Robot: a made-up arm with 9 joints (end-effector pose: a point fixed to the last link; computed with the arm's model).
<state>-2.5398 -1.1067 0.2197 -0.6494 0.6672 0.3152 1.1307 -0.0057 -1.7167</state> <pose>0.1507 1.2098 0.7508 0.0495 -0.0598 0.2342</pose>
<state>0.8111 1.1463 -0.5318 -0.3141 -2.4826 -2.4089 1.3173 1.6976 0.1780</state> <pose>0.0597 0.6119 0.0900 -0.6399 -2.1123 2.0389</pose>
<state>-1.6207 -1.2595 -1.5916 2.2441 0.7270 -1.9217 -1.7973 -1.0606 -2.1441</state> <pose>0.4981 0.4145 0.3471 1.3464 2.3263 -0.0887</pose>
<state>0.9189 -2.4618 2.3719 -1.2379 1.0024 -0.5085 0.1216 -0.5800 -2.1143</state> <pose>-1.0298 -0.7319 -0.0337 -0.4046 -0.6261 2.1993</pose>
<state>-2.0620 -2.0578 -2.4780 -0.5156 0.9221 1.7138 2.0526 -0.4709 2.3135</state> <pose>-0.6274 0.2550 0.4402 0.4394 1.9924 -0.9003</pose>
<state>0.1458 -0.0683 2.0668 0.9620 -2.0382 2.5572 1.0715 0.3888 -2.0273</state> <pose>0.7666 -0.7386 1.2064 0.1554 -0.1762 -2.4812</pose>
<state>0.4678 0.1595 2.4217 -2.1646 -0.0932 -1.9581 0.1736 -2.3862 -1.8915</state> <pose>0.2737 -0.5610 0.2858 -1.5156 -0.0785 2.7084</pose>
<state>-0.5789 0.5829 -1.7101 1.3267 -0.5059 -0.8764 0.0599 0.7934 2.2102</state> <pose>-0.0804 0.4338 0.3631 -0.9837 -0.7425 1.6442</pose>
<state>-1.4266 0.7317 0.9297 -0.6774 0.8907 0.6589 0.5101 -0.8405 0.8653</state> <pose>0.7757 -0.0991 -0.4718 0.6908 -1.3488 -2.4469</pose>
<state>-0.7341 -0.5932 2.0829 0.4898 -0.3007 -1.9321 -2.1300 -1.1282 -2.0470</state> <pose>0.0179 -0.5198 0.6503 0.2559 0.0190 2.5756</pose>
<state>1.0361 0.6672 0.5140 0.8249 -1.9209 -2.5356 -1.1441 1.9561 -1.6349</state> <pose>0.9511 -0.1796 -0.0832 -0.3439 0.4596 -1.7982</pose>
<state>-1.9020 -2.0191 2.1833 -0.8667 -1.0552 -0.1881 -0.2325 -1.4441 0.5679</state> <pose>-0.4902 -0.2900 0.1873 -1.7216 -1.4851 -1.1906</pose>
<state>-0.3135 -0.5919 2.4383 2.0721 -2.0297 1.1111 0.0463 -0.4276 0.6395</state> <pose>0.3721 0.5186 0.4693 0.0996 -1.8329 2.5124</pose>
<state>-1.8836 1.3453 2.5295 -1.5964 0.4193 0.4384 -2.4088 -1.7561 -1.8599</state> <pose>0.9428 -0.6090 0.1179 1.8781 0.5698 -1.0066</pose>
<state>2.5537 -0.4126 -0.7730 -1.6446 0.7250 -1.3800 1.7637 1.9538 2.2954</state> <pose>0.2015 -0.1511 -0.2563 1.9577 0.7989 -1.5757</pose>
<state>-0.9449 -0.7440 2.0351 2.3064 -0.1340 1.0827 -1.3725 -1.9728 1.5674</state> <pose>-0.0985 0.4725 0.3805 0.7240 -1.6606 -2.0394</pose>
